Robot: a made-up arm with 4 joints. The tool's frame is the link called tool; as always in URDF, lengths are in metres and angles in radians.
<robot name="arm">
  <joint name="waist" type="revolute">
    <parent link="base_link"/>
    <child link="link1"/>
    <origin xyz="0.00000 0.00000 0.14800" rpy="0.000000 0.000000 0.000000"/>
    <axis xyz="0 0 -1"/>
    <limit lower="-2.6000" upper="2.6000" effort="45" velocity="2.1"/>
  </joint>
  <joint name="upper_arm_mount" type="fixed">
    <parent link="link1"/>
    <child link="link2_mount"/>
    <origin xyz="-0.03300 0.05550 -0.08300" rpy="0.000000 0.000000 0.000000"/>
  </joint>
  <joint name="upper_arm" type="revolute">
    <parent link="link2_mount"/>
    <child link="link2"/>
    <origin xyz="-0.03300 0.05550 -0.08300" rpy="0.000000 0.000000 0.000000"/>
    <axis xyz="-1 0 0"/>
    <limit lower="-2.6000" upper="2.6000" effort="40" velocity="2.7"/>
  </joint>
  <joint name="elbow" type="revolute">
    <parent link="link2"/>
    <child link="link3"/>
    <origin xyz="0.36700 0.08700 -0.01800" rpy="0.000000 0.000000 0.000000"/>
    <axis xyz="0 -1 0"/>
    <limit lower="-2.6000" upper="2.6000" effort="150" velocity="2.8"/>
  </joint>
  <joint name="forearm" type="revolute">
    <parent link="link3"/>
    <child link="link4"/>
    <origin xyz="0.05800 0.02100 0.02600" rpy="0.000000 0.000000 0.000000"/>
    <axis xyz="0 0 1"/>
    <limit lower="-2.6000" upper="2.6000" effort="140" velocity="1.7"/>
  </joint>
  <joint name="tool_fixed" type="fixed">
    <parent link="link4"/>
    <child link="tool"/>
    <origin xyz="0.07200 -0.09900 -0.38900" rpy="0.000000 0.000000 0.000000"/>
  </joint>
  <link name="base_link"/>
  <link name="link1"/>
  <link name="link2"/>
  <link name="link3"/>
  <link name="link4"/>
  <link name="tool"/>
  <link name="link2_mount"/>
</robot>
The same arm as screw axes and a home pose.
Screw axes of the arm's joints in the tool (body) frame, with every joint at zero. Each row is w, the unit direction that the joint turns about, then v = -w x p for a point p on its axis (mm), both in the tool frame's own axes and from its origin. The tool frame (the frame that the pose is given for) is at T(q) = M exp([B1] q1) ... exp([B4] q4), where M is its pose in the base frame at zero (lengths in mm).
B1 = (0, 0, -1, 120, -431, 0)
B2 = (-1, 0, 0, 0, -381, -9)
B3 = (0, -1, 0, 363, 0, 130)
B4 = (0, 0, 1, 99, 72, 0)
M: xyz 431 120 -399 (mm) quaternion w x y z 1 0 0 0
Joint limits (rad, base to tool): -2.6..2.6 -2.6..2.6 -2.6..2.6 -2.6..2.6

